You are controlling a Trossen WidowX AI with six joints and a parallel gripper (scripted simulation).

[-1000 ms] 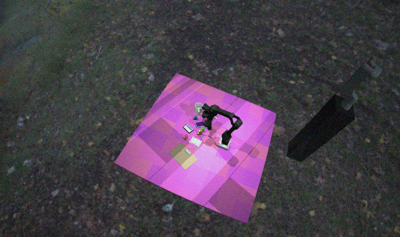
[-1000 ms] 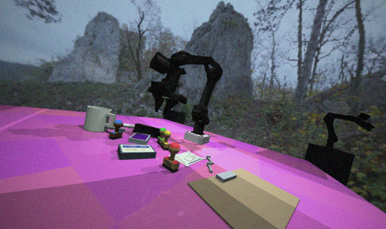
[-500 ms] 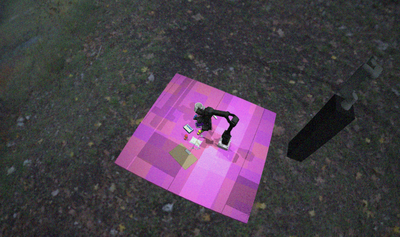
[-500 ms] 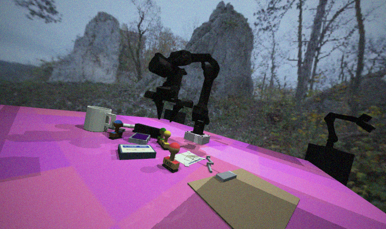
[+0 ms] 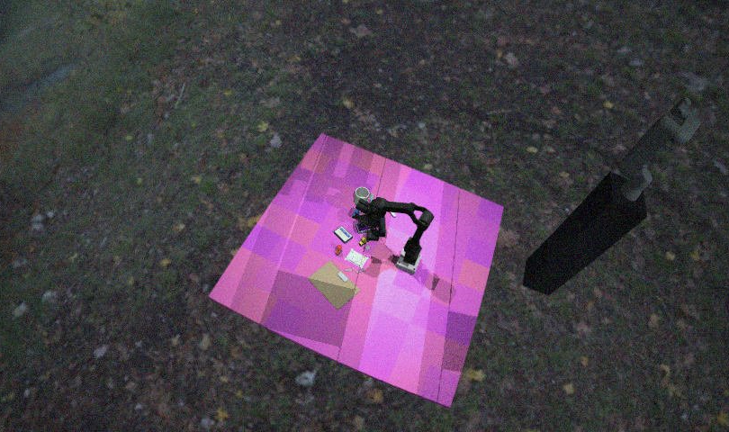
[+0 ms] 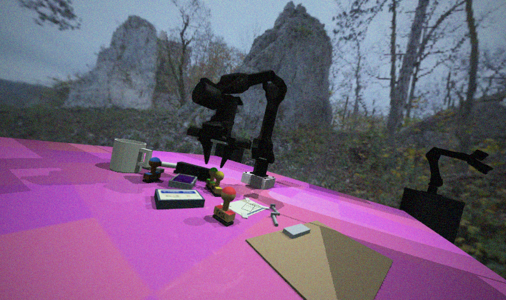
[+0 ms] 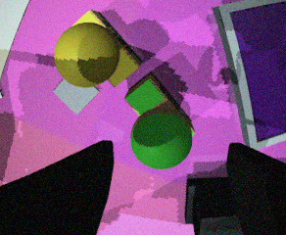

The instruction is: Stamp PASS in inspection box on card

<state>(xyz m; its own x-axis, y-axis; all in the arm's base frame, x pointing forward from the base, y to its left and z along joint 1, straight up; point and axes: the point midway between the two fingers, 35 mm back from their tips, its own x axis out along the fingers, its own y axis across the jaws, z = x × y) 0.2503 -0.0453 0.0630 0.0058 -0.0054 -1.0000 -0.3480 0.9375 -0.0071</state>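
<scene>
Now: the green-knobbed stamp 50 mm below my gripper tip. From my gripper tip the other things lie so: purple ink pad 50 mm ahead, 60 mm to the right, 60 mm below; then yellow-knobbed stamp 20 mm ahead, 40 mm to the left, 50 mm below; then black bar 40 mm behind, 110 mm to the right, 50 mm below.
</scene>
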